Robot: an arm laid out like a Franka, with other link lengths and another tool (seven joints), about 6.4 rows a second.
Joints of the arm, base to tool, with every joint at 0 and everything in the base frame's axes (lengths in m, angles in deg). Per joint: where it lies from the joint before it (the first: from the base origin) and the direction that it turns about. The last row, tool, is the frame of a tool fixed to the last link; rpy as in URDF.
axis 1: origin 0 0 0.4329 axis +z
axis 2: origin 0 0 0 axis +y
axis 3: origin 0 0 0.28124 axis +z
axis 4: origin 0.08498 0 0 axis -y
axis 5: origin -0.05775 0 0.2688 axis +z
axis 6: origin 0 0 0 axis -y
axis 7: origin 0.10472 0 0 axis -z
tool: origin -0.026 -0.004 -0.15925 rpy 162 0 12.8
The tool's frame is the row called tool.
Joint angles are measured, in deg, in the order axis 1, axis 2, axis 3, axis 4, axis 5, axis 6, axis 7. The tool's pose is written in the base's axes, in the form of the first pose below.
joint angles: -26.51 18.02 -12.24 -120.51 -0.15 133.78 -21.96
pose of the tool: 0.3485 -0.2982 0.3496 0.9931 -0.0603 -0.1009 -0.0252 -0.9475 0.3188
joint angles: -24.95 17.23 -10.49 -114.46 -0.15 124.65 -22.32
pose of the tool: 0.3721 -0.2810 0.3756 0.9917 0.0023 -0.1285 0.0392 -0.9576 0.2854
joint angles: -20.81 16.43 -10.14 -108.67 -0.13 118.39 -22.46
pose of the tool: 0.4034 -0.2557 0.4063 0.9892 0.0814 -0.1217 0.1134 -0.9518 0.2850
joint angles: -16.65 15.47 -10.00 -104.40 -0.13 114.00 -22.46
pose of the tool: 0.4280 -0.2270 0.4332 0.9820 0.1546 -0.1082 0.1800 -0.9397 0.2907
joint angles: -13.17 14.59 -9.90 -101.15 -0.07 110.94 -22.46
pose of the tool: 0.4458 -0.2009 0.4557 0.9724 0.2148 -0.0910 0.2324 -0.9257 0.2983
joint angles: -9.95 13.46 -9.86 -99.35 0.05 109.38 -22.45
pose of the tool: 0.4584 -0.1754 0.4739 0.9608 0.2687 -0.0686 0.2766 -0.9104 0.3076
